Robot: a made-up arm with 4 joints. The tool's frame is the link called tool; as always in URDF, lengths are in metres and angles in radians. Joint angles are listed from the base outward.
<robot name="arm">
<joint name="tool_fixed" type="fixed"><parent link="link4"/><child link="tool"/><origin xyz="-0.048 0.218 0.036" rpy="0 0 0"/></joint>
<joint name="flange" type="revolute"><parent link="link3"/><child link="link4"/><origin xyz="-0.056 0.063 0.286" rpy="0 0 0"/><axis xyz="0 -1 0"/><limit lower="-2.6" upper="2.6"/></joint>
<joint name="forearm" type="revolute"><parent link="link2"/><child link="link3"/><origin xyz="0.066 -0.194 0.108" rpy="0 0 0"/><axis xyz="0 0 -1"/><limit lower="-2.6" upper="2.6"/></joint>
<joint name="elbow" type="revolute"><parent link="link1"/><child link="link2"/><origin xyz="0.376 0.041 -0.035" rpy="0 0 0"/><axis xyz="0 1 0"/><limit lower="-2.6" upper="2.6"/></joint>
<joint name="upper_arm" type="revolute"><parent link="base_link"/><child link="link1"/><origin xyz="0 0 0.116" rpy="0 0 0"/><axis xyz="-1 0 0"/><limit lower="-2.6" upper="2.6"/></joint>
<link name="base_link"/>
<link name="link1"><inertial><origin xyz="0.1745 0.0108 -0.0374"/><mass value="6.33"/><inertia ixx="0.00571" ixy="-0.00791" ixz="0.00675" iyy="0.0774" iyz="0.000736" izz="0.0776"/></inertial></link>
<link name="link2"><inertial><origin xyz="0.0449 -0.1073 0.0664"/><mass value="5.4"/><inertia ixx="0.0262" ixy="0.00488" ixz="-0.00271" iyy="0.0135" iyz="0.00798" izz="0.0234"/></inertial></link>
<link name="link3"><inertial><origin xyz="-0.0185 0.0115 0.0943"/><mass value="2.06"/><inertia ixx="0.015" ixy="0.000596" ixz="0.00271" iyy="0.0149" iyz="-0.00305" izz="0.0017"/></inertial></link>
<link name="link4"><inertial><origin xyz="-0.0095 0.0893 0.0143"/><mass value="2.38"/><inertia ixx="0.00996" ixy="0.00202" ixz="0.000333" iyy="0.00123" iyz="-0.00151" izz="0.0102"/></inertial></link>
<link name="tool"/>
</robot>
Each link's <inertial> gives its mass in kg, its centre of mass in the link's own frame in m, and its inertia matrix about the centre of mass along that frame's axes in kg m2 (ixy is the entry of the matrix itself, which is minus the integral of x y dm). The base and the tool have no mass. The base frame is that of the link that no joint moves.
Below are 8 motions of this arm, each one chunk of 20 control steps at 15 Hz.
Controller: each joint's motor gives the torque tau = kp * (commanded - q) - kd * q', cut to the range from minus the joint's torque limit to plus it. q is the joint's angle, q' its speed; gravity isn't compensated. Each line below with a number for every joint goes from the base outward.
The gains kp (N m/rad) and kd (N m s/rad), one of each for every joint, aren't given. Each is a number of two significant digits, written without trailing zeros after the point. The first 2 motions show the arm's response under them.
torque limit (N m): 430 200 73 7.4
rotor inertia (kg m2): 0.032 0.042 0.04 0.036
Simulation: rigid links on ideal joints. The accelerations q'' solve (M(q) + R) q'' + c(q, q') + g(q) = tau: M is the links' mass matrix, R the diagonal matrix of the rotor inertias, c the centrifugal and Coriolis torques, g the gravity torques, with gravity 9.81 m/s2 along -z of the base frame. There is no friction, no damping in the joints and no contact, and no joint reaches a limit. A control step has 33 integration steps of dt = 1/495 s. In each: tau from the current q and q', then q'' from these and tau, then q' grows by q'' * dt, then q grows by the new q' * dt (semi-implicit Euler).
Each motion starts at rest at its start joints. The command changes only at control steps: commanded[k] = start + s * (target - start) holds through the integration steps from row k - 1 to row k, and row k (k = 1, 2, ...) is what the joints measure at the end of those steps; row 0 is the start. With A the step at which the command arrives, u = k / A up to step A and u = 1 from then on. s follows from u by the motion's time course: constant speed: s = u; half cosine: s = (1 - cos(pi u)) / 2; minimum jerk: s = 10 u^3 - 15 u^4 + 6 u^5; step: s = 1 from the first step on.
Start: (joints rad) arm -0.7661 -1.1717 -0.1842 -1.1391
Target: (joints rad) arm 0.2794 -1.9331 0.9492 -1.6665
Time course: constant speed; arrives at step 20
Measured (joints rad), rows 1 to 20:
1: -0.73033 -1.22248 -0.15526 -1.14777
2: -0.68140 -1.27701 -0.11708 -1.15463
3: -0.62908 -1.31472 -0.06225 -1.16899
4: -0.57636 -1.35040 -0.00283 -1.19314
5: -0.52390 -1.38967 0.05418 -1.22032
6: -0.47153 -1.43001 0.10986 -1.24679
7: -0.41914 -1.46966 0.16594 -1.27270
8: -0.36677 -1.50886 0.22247 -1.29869
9: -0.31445 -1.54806 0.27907 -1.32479
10: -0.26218 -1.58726 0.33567 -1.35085
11: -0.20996 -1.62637 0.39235 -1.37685
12: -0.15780 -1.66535 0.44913 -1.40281
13: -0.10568 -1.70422 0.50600 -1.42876
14: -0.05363 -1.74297 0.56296 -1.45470
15: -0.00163 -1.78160 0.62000 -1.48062
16: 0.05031 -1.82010 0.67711 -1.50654
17: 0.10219 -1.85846 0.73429 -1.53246
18: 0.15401 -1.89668 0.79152 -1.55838
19: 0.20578 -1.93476 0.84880 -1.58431
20: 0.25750 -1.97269 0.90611 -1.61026
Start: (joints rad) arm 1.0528 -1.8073 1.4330 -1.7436
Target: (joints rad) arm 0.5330 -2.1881 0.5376 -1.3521
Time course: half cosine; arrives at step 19
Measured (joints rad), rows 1 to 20:
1: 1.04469 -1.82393 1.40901 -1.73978
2: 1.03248 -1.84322 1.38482 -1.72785
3: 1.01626 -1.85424 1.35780 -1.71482
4: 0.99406 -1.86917 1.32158 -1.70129
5: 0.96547 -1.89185 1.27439 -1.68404
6: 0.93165 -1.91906 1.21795 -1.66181
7: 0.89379 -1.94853 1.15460 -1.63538
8: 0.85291 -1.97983 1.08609 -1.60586
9: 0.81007 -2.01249 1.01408 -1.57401
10: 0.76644 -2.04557 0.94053 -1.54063
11: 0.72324 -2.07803 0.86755 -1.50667
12: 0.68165 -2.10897 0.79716 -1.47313
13: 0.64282 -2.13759 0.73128 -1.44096
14: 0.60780 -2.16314 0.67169 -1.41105
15: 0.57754 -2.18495 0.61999 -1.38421
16: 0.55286 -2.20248 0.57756 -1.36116
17: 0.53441 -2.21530 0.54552 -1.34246
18: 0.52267 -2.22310 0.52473 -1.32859
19: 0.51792 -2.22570 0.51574 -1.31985
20: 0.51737 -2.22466 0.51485 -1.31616
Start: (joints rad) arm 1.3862 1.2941 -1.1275 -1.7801
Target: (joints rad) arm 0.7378 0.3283 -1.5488 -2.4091
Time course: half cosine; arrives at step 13
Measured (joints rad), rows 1 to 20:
1: 1.37359 1.28838 -1.11078 -1.78774
2: 1.34784 1.25542 -1.11939 -1.80616
3: 1.30785 1.18987 -1.14633 -1.83452
4: 1.25386 1.10305 -1.18357 -1.87522
5: 1.18805 1.00145 -1.22841 -1.92810
6: 1.11433 0.88935 -1.27846 -1.99096
7: 1.03699 0.77279 -1.33077 -2.06074
8: 0.96044 0.65885 -1.38233 -2.13392
9: 0.88920 0.55429 -1.43011 -2.20659
10: 0.82769 0.46520 -1.47125 -2.27461
11: 0.77983 0.39686 -1.50325 -2.33376
12: 0.74863 0.35343 -1.52424 -2.38008
13: 0.73606 0.33763 -1.53305 -2.41032
14: 0.73502 0.33894 -1.53360 -2.42395
15: 0.73549 0.34102 -1.53272 -2.42706
16: 0.73557 0.34074 -1.53251 -2.42725
17: 0.73561 0.34041 -1.53243 -2.42717
18: 0.73560 0.34046 -1.53242 -2.42711
19: 0.73559 0.34052 -1.53245 -2.42706
20: 0.73559 0.34051 -1.53246 -2.42704

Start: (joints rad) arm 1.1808 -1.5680 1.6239 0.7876
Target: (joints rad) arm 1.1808 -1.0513 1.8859 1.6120
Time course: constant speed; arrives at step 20
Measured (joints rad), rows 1 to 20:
1: 1.18108 -1.56012 1.61018 0.80258
2: 1.18157 -1.53719 1.61496 0.83224
3: 1.18261 -1.50661 1.62920 0.86990
4: 1.18344 -1.47882 1.64312 0.91072
5: 1.18391 -1.45354 1.65601 0.95148
6: 1.18437 -1.42795 1.66890 0.99170
7: 1.18493 -1.40167 1.68200 1.03187
8: 1.18549 -1.37536 1.69515 1.07217
9: 1.18601 -1.34920 1.70826 1.11249
10: 1.18651 -1.32307 1.72137 1.15279
11: 1.18699 -1.29689 1.73449 1.19310
12: 1.18747 -1.27069 1.74763 1.23342
13: 1.18793 -1.24449 1.76076 1.27376
14: 1.18837 -1.21829 1.77391 1.31411
15: 1.18879 -1.19208 1.78706 1.35447
16: 1.18920 -1.16587 1.80022 1.39484
17: 1.18959 -1.13965 1.81338 1.43523
18: 1.18997 -1.11342 1.82655 1.47563
19: 1.19032 -1.08719 1.83972 1.51604
20: 1.19066 -1.06096 1.85290 1.55647

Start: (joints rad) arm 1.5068 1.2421 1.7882 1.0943
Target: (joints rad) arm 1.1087 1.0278 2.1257 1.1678
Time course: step
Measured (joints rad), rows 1 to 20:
1: 1.16523 1.07334 2.01021 1.12574
2: 1.11042 1.03886 2.08434 1.13976
3: 1.09777 1.04696 2.09754 1.15442
4: 1.09416 1.05228 2.09784 1.16459
5: 1.09424 1.05021 2.09784 1.16887
6: 1.09476 1.04822 2.09800 1.16956
7: 1.09476 1.04837 2.09801 1.16940
8: 1.09461 1.04892 2.09797 1.16942
9: 1.09458 1.04898 2.09796 1.16951
10: 1.09461 1.04884 2.09797 1.16953
11: 1.09463 1.04880 2.09797 1.16950
12: 1.09462 1.04883 2.09797 1.16949
13: 1.09461 1.04885 2.09797 1.16949
14: 1.09462 1.04884 2.09797 1.16950
15: 1.09462 1.04884 2.09797 1.16950
16: 1.09462 1.04884 2.09797 1.16949
17: 1.09462 1.04884 2.09797 1.16949
18: 1.09462 1.04884 2.09797 1.16949
19: 1.09462 1.04884 2.09797 1.16949
20: 1.09462 1.04884 2.09797 1.16949

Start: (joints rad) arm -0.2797 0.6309 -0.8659 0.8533
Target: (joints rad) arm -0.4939 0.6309 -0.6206 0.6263
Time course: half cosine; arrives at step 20
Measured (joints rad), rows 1 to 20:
1: -0.29259 0.64958 -0.86799 0.86314
2: -0.30107 0.66106 -0.86722 0.86962
3: -0.30618 0.65770 -0.86031 0.86964
4: -0.31384 0.65523 -0.85094 0.86568
5: -0.32449 0.65579 -0.83936 0.85789
6: -0.33707 0.65632 -0.82556 0.84690
7: -0.35110 0.65623 -0.80989 0.83364
8: -0.36638 0.65610 -0.79274 0.81869
9: -0.38255 0.65606 -0.77450 0.80240
10: -0.39921 0.65602 -0.75563 0.78515
11: -0.41593 0.65594 -0.73660 0.76737
12: -0.43231 0.65584 -0.71787 0.74952
13: -0.44794 0.65574 -0.69991 0.73202
14: -0.46243 0.65562 -0.68315 0.71530
15: -0.47544 0.65549 -0.66801 0.69978
16: -0.48664 0.65536 -0.65487 0.68585
17: -0.49576 0.65523 -0.64405 0.67385
18: -0.50257 0.65510 -0.63583 0.66408
19: -0.50690 0.65498 -0.63039 0.65678
20: -0.50866 0.65487 -0.62789 0.65215

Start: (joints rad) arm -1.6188 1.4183 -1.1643 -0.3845
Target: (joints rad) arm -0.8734 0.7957 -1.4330 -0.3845
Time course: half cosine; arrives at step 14
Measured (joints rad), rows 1 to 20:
1: -1.60606 1.41193 -1.18930 -0.37535
2: -1.58155 1.39061 -1.20488 -0.36215
3: -1.54092 1.35474 -1.21976 -0.35551
4: -1.48590 1.30651 -1.23939 -0.35274
5: -1.41926 1.24905 -1.26340 -0.35132
6: -1.34422 1.18513 -1.29041 -0.35044
7: -1.26441 1.11771 -1.31894 -0.34996
8: -1.18378 1.05013 -1.34752 -0.34997
9: -1.10637 0.98576 -1.37476 -0.35052
10: -1.03607 0.92779 -1.39944 -0.35159
11: -0.97650 0.87916 -1.42045 -0.35304
12: -0.93073 0.84237 -1.43691 -0.35466
13: -0.90116 0.81938 -1.44813 -0.35619
14: -0.88935 0.81143 -1.45364 -0.35739
15: -0.88881 0.81371 -1.45683 -0.35750
16: -0.88980 0.81652 -1.45936 -0.35651
17: -0.88982 0.81642 -1.45979 -0.35563
18: -0.88955 0.81572 -1.45942 -0.35532
19: -0.88949 0.81564 -1.45928 -0.35532
20: -0.88955 0.81580 -1.45935 -0.35534

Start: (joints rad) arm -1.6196 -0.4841 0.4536 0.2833
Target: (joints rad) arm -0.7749 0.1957 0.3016 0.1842
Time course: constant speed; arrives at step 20
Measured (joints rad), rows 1 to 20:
1: -1.59863 -0.45767 0.44286 0.27813
2: -1.55872 -0.41875 0.43966 0.27031
3: -1.51626 -0.38268 0.43448 0.26386
4: -1.47433 -0.34976 0.42583 0.25931
5: -1.43239 -0.31654 0.41688 0.25591
6: -1.39039 -0.28239 0.40877 0.25267
7: -1.34833 -0.24800 0.40099 0.24924
8: -1.30622 -0.21367 0.39317 0.24571
9: -1.26404 -0.17930 0.38537 0.24216
10: -1.22182 -0.14478 0.37770 0.23857
11: -1.17954 -0.11014 0.37014 0.23491
12: -1.13721 -0.07540 0.36269 0.23117
13: -1.09482 -0.04056 0.35534 0.22735
14: -1.05239 -0.00563 0.34809 0.22344
15: -1.00992 0.02940 0.34094 0.21943
16: -0.96740 0.06450 0.33388 0.21532
17: -0.92485 0.09969 0.32692 0.21110
18: -0.88226 0.13494 0.32005 0.20676
19: -0.83964 0.17026 0.31327 0.20231
20: -0.79699 0.20562 0.30656 0.19774

